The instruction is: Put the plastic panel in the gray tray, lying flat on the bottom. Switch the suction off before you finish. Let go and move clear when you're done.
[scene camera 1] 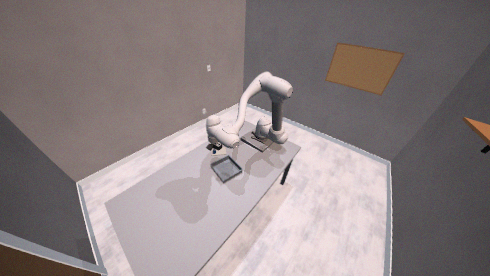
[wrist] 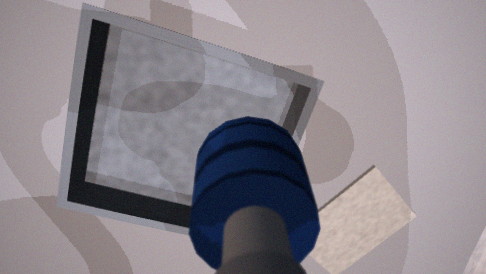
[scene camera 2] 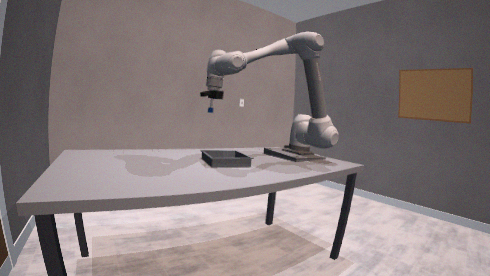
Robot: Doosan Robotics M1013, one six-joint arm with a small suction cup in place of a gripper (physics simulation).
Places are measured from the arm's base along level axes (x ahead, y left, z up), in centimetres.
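Pixels of known places: hand at its tool point: (scene camera 1: pixel 214 152) (wrist: pixel 249 166) (scene camera 2: pixel 210 112); arm's base at its link origin: (scene camera 1: pixel 260 137) (scene camera 2: pixel 298 152).
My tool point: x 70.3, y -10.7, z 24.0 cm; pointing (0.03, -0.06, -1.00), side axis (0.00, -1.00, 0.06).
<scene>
For each thing: its middle in the pictures, then the offset to it from my tool point. "*": a spot on its surface instead. Level surfaces: height alone.
- thin cream rectangle at a spot on its surface: (wrist: pixel 365 220) * dx -23.2, dy -19.7, dz -26.3 cm
- gray tray at the middle of its body: (wrist: pixel 185 139) (scene camera 2: pixel 224 158) (scene camera 1: pixel 226 168) dx -7.9, dy +5.2, dz -24.4 cm
- table at its surface level: dz -26.9 cm
The plastic panel, a thin cream rectangle (scene camera 1: pixel 220 152) (wrist: pixel 365 220), lies flat on the table beside the gray tray (scene camera 1: pixel 232 176) (scene camera 2: pixel 230 162) (wrist: pixel 76 100), apart from it. The panel does not show in scene camera 2. The tray is a shallow square box with an empty bottom. My gripper, a blue suction cup (scene camera 1: pixel 214 151) (scene camera 2: pixel 210 110) (wrist: pixel 254 165), points down and hangs high above the table with nothing on it, so it is open. In the wrist view the cup hides the tray's near right corner and stands left of the panel.
The arm's base plate (scene camera 1: pixel 254 143) (scene camera 2: pixel 280 154) is on the table (scene camera 1: pixel 165 230) (scene camera 2: pixel 125 187), to the right of the tray in scene camera 2. Shadows of the arm fall across the table and tray. Walls stand behind the table.
</scene>
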